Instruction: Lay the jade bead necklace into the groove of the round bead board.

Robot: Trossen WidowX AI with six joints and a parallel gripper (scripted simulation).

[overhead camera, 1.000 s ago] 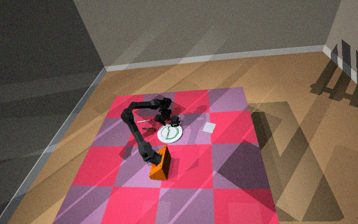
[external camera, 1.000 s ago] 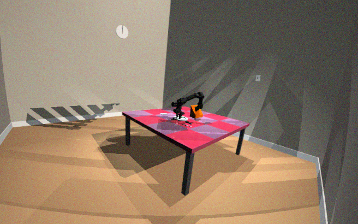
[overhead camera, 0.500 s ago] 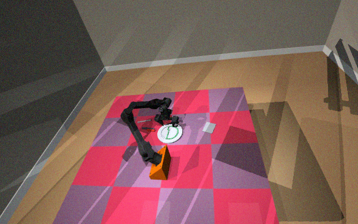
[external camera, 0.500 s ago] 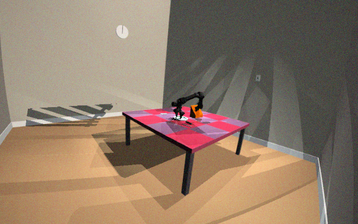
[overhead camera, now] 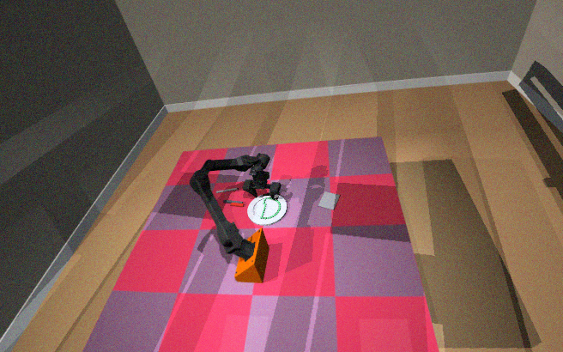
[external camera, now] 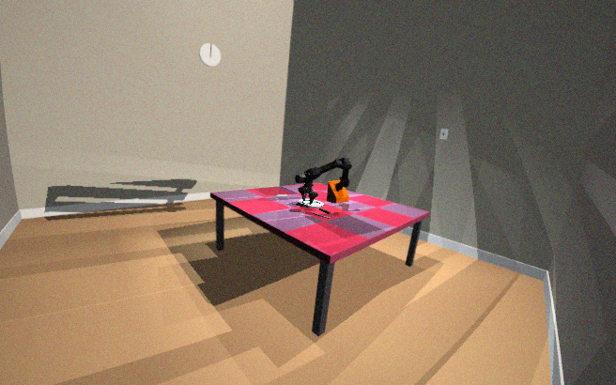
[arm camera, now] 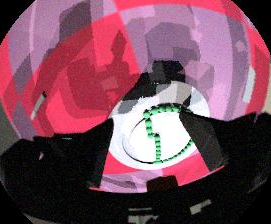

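My gripper tip is 6 cm past the round white bead board, 1 cm to the left of it and 1 cm above it. The rest, counted from my gripper tip: red-handled tool (16 cm to the left, 1 cm below, 1 cm behind); then flat grey pad (32 cm to the right, 3 cm behind, 2 cm below); then thin white rod (23 cm to the left, 9 cm ahead, 2 cm below).
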